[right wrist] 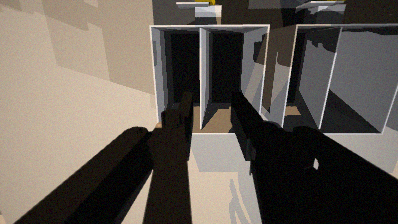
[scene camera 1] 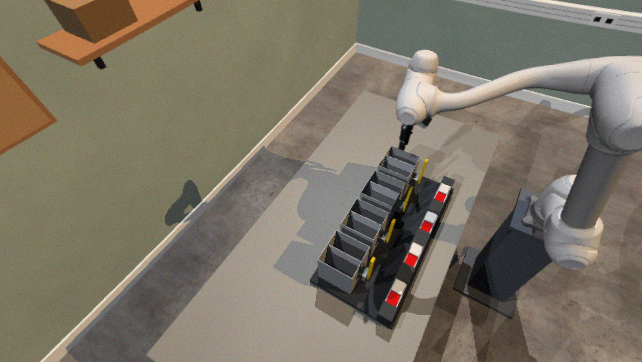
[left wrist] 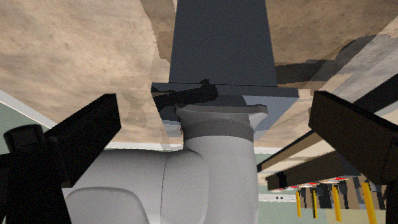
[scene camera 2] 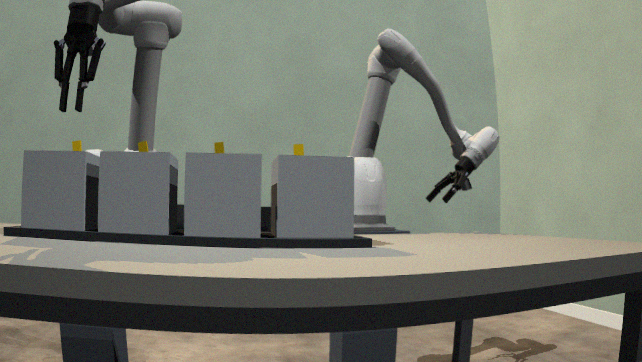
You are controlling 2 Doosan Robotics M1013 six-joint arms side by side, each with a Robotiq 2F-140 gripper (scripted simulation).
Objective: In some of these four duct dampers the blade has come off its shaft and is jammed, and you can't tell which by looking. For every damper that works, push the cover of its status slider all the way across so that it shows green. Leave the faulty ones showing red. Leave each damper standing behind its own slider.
my left gripper: left wrist; scene camera 2; not seen in the right wrist view (out of frame); not seen in scene camera 1 (out of frame)
same spot on my left gripper: point(left wrist: 45, 163) = point(scene camera 2: 442, 188)
